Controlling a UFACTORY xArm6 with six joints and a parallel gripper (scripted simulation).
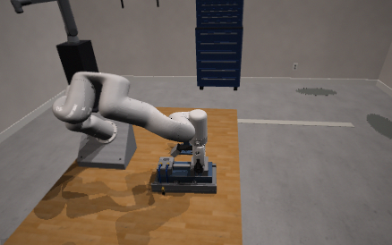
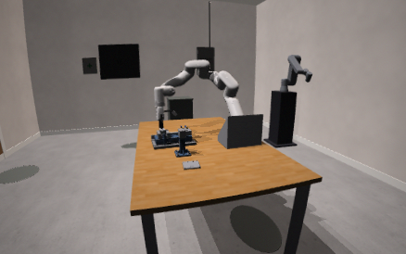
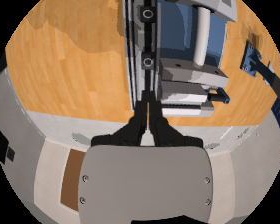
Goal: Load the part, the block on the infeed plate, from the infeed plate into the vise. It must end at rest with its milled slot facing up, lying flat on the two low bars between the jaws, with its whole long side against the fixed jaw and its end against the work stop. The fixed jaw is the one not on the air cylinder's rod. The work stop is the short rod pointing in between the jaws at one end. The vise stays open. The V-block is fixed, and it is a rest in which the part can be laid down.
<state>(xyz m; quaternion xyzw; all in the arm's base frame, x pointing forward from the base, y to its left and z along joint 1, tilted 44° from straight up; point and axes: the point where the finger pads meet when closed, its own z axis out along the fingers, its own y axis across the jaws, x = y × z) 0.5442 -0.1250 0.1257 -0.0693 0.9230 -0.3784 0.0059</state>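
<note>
My hand is 5 cm to the right of the part, 2 cm above it and 1 cm past it. The rest, counted from my hand: air cylinder: 17 cm behind, 4 cm to the left, 4 cm below; then air cylinder rod: 9 cm behind, 5 cm to the left, 4 cm below.
</note>
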